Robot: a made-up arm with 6 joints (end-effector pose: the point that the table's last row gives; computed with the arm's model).
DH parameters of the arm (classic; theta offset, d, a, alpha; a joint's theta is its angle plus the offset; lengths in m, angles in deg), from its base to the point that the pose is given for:
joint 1: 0 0.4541 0 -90
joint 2: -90 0 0.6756 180
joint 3: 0 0 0 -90
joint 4: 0 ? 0 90
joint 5: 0 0.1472 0 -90
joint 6: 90 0 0 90
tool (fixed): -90 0 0 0
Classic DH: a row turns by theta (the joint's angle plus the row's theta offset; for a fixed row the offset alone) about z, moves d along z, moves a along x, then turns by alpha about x.
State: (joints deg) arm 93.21 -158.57 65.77 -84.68 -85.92 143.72
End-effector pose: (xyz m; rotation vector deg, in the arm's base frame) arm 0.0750 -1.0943 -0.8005 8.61 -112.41 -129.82
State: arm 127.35 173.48 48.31 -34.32 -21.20 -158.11
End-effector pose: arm 0.4565 -0.3978 -1.0237 22.78 30.85 -65.49
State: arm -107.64 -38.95 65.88 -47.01 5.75 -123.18
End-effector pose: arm 0.0826 0.5909 2.0175 34.92 -67.86 59.52
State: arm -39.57 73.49 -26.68 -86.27 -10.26 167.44
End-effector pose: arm 0.2395 -0.2103 -0.3567 -19.93 81.79 42.80
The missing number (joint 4, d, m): -1.0452
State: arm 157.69 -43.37 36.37 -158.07 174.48 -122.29
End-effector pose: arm 0.1551 -0.2112 1.9639 125.37 13.58 -113.82
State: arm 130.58 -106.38 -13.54 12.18 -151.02 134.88
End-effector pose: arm 0.5848 -0.4616 1.3060 90.73 94.96 -83.03
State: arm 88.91 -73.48 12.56 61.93 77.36 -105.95
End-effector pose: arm 0.0558 -0.7063 1.6979 -38.61 89.80 -135.51
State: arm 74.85 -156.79 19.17 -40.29 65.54 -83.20
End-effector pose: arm -0.2319 -1.2862 0.0018 -14.05 52.56 -35.81
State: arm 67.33 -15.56 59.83 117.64 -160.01 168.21
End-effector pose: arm -0.0799 -0.0141 2.1492 -114.60 74.51 73.94
